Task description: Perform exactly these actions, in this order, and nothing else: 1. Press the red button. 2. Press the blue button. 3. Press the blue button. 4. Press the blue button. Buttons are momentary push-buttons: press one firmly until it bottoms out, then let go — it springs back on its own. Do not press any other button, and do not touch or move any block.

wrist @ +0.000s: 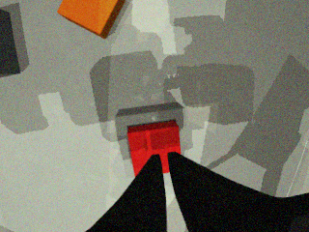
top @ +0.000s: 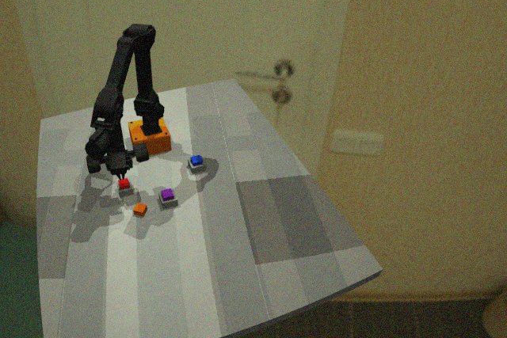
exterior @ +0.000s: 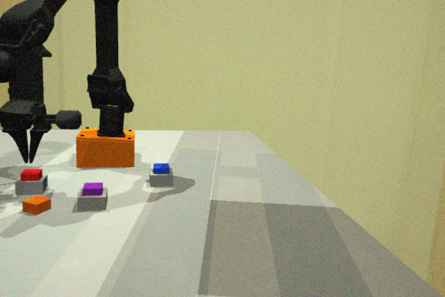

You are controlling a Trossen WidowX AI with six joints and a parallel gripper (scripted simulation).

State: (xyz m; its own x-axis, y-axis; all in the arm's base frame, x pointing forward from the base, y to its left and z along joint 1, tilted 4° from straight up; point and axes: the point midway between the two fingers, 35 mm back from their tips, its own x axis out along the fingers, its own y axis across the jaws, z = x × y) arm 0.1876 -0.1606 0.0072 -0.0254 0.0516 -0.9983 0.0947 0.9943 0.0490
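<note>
The red button is 3 cm below my gripper tip. The rest, counted from my gripper tip: purple button: 12 cm to the left, 10 cm ahead, 3 cm below; then blue button: 26 cm to the left, 3 cm below, 1 cm behind; then orange block: 10 cm ahead, 5 cm below, 2 cm to the left.
</note>
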